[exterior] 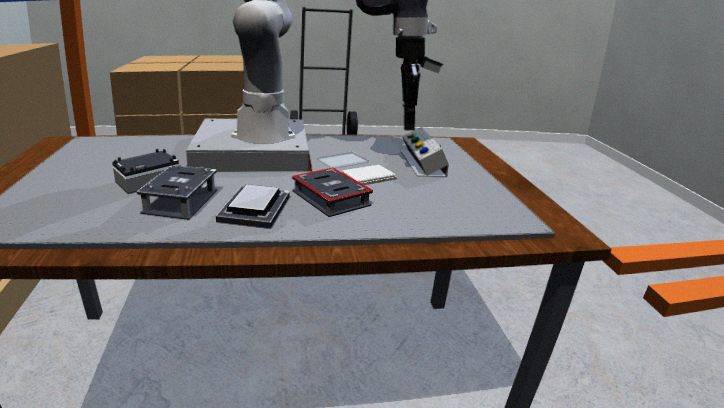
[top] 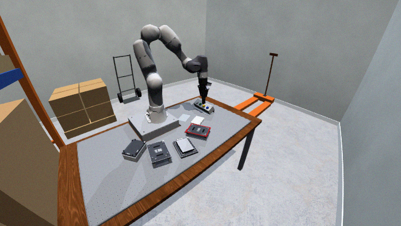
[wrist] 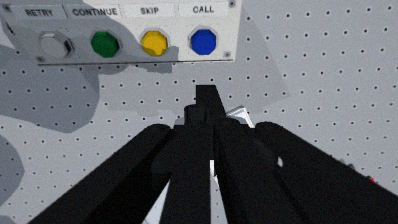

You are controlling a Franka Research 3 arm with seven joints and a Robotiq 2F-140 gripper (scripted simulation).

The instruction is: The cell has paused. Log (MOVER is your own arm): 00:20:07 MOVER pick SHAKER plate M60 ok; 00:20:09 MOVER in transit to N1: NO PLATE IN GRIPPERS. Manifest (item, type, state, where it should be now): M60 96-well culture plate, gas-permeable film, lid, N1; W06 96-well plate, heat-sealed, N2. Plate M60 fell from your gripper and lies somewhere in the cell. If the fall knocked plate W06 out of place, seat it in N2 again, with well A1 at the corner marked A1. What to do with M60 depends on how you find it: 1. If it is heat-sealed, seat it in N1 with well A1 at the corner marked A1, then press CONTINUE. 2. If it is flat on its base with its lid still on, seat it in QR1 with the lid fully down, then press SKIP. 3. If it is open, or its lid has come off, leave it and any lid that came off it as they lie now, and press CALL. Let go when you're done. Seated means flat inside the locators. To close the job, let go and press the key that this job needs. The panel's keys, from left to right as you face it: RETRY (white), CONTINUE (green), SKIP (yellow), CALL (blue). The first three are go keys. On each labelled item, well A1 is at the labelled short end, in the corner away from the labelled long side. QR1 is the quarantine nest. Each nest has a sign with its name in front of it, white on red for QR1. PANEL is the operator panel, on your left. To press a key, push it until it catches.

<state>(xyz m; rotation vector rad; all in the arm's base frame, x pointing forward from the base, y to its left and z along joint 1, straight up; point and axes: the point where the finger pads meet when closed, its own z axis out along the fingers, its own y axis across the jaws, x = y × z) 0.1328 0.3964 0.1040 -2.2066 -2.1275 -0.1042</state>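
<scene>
Right now the blue call key is 50 mm to the left of my hand and 90 mm below it. The rest, counted from my hand: yellow skip key (50 mm behind, 50 mm to the left, 90 mm below); then green continue key (100 mm behind, 50 mm to the left, 90 mm below); then white retry key (150 mm behind, 50 mm to the left, 90 mm below).
</scene>
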